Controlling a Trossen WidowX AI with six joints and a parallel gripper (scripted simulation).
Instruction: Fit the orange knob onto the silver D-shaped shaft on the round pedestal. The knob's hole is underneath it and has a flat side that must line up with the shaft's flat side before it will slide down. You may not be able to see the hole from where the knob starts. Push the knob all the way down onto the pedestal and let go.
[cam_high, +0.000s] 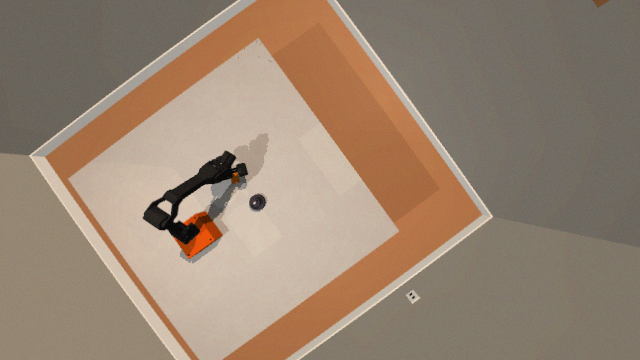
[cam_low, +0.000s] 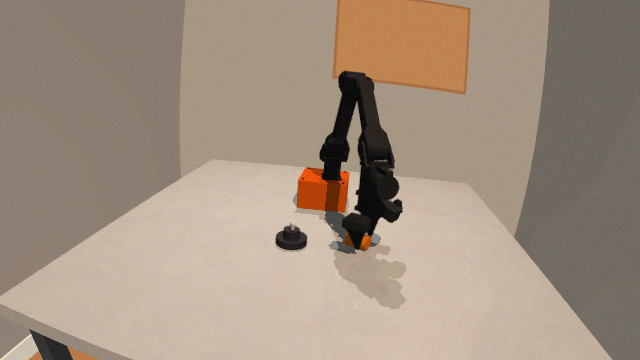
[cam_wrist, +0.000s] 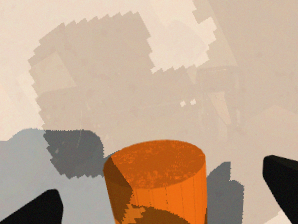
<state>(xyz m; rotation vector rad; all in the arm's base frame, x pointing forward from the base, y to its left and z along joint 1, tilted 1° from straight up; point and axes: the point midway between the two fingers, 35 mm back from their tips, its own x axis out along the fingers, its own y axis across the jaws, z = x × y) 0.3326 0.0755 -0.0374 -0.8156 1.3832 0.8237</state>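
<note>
Now: the orange knob right at my gripper tip. From my gripper tip the other things lie so: round dark pedestal (20 mm behind, 190 mm to the right, 10 mm above).
</note>
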